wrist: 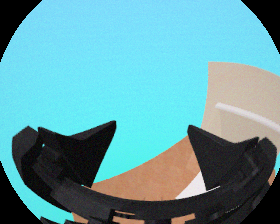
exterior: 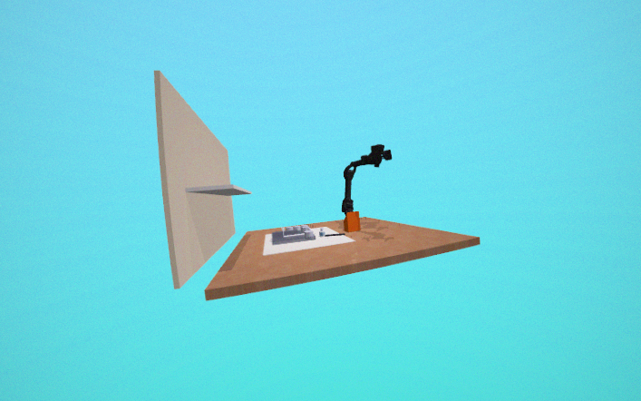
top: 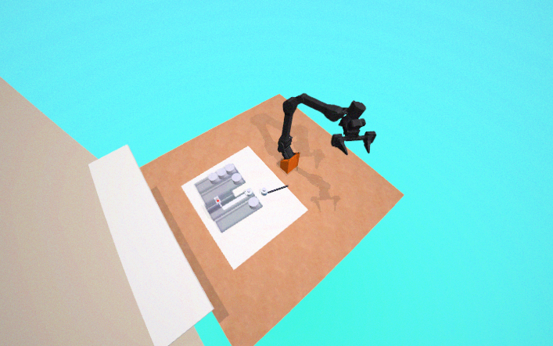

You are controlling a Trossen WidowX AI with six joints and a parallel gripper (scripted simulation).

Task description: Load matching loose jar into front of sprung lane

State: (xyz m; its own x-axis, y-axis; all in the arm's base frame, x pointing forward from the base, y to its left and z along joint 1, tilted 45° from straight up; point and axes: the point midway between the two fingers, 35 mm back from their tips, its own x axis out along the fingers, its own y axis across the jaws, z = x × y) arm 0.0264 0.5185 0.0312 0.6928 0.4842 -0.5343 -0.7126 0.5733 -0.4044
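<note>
The thin black rod is 49 cm below my gripper tip, 30 cm to the right of it and 16 cm ahead of it. From my gripper tip the other things lie so: red mark 49 cm ahead, 48 cm to the right, 43 cm below; grey lane rack 48 cm below, 46 cm to the right, 45 cm ahead; shelf 82 cm ahead, 48 cm to the right, 13 cm below.
</note>
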